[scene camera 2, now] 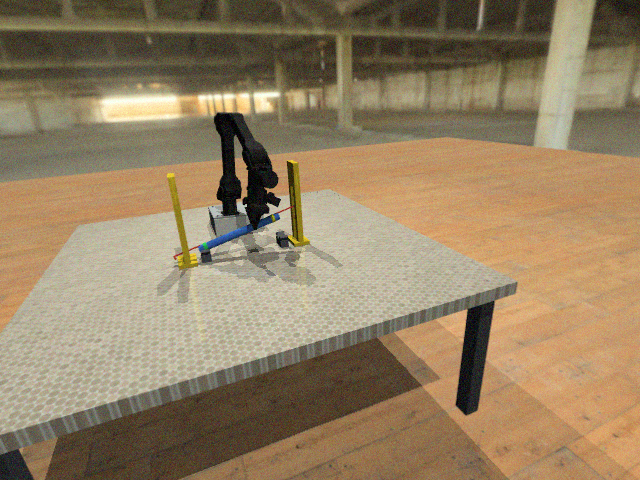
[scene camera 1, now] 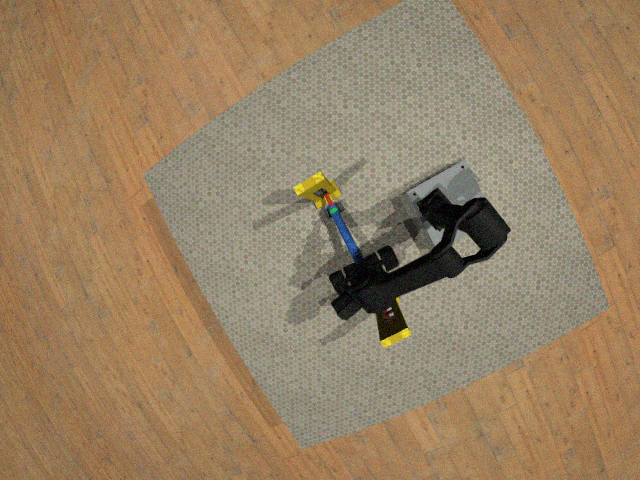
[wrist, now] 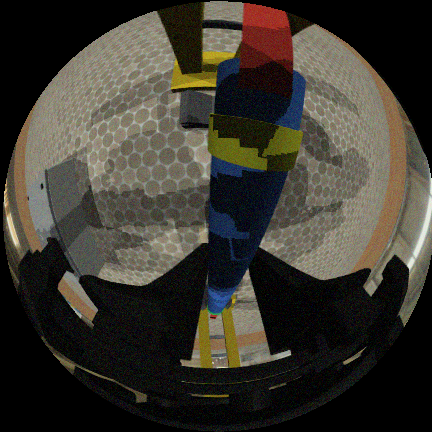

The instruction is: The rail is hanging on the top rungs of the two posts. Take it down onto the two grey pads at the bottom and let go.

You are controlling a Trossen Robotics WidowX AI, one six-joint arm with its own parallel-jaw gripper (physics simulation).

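Where they show: gripper, fingertip midpoint: (scene camera 2: 254, 228) (scene camera 1: 359, 261) (wrist: 227, 249); arm's base at its link origin: (scene camera 2: 230, 213) (scene camera 1: 430, 206) (wrist: 58, 254).
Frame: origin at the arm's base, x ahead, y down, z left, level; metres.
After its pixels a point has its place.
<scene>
The blue rail (scene camera 1: 345, 235) @[y -0.006, x 0.259, z -0.070 m] (scene camera 2: 232, 236) @[y 0.003, x 0.272, z -0.061 m] (wrist: 240, 200) @[y -0.042, x 0.268, z 0.070 m], with red end rods, is tilted lengthwise. Its green-banded end is low, close over one grey pad (scene camera 2: 206, 256) @[y 0.053, x 0.279, z -0.158 m]; I cannot tell whether they touch. Its yellow-banded end is high above the other pad (scene camera 2: 281, 238) @[y 0.039, x 0.298, z 0.108 m] (wrist: 195, 107) @[y 0.037, x 0.254, z 0.120 m] and offset sideways from it in the wrist view. One red rod reaches the low part of the left post (scene camera 2: 177, 217) @[y -0.098, x 0.278, z -0.224 m]; the other reaches the right post (scene camera 2: 295, 201) @[y -0.091, x 0.308, z 0.169 m] well above its foot. My gripper (scene camera 2: 254, 226) @[y -0.007, x 0.268, z 0.020 m] (wrist: 227, 249) @[y -0.007, x 0.268, z 0.020 m] is shut on the rail, nearer its yellow-banded end. The fingers hide part of the rail.
The arm's grey base plate (scene camera 1: 457, 180) @[y 0.001, x -0.110, z -0.019 m] (scene camera 2: 227, 223) @[y 0.028, x 0.043, z -0.026 m] is on the tiled table (scene camera 1: 413, 103) @[y 0.075, x -0.164, z -0.300 m] (scene camera 2: 129, 320) @[y 0.074, x 0.534, z -0.401 m], to one side of the rail. The yellow post feet (scene camera 2: 188, 262) @[y 0.060, x 0.280, z -0.218 m] (scene camera 2: 298, 241) @[y 0.061, x 0.309, z 0.169 m] stand just outside the pads. Arm shadows fall across the table.
</scene>
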